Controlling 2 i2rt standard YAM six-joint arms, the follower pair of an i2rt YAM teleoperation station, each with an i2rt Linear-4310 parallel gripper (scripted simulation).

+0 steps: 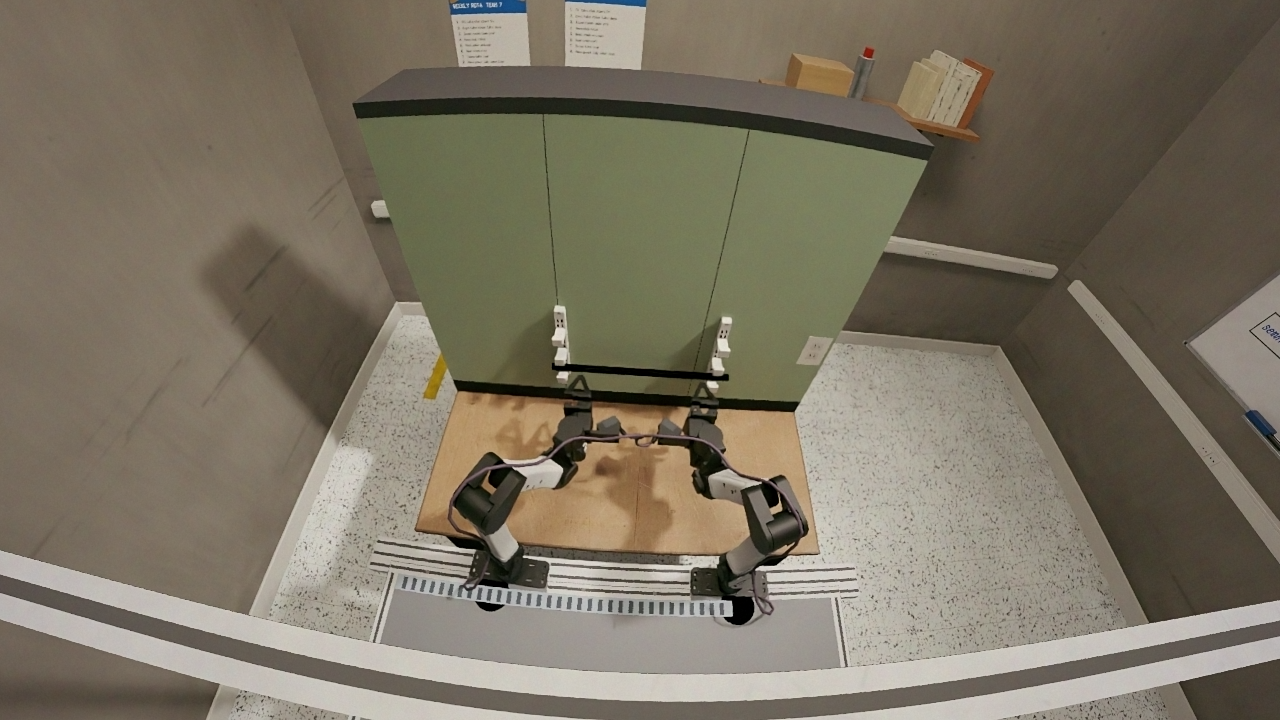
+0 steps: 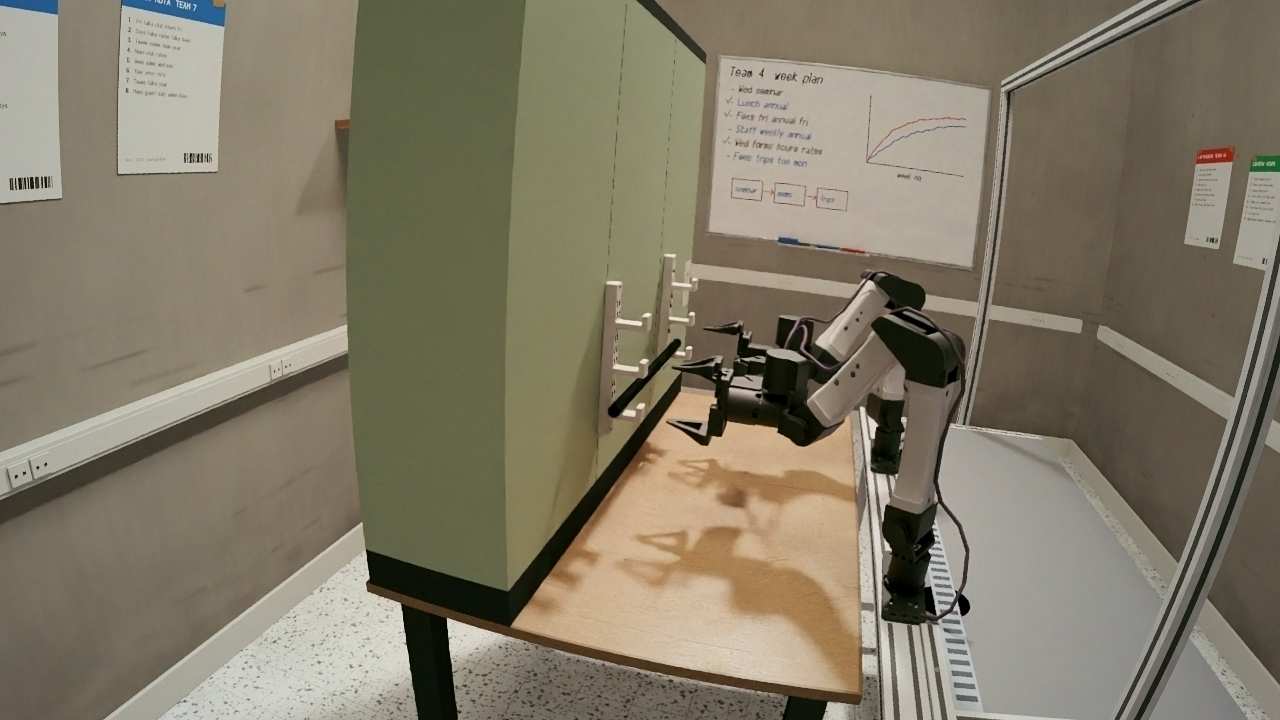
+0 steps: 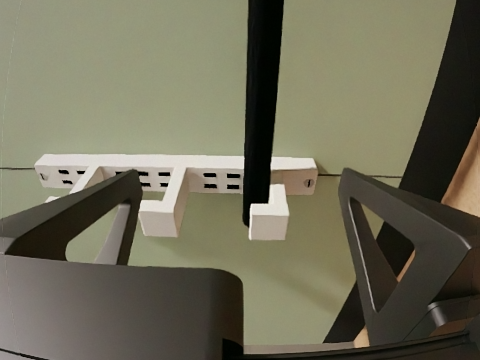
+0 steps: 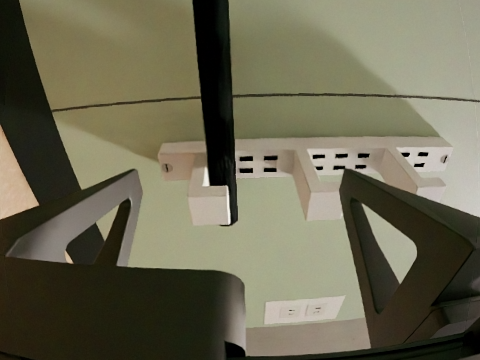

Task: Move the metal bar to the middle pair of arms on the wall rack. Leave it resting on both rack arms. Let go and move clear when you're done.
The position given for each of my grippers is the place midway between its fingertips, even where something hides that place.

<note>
I see my left gripper [image 2: 669,393], my right gripper [image 2: 700,350], a black metal bar [image 1: 568,367], a white rack upright [image 2: 612,323], a white rack upright [image 2: 668,285], a wall socket [image 4: 272,308] and a black base strip [image 2: 521,592].
The black metal bar is seen too in image 2 [image 2: 629,394]. My left gripper also shows in image 1 [image 1: 582,386] and in image 3 [image 3: 240,179]. My right gripper is seen too in image 4 [image 4: 240,180].
</note>
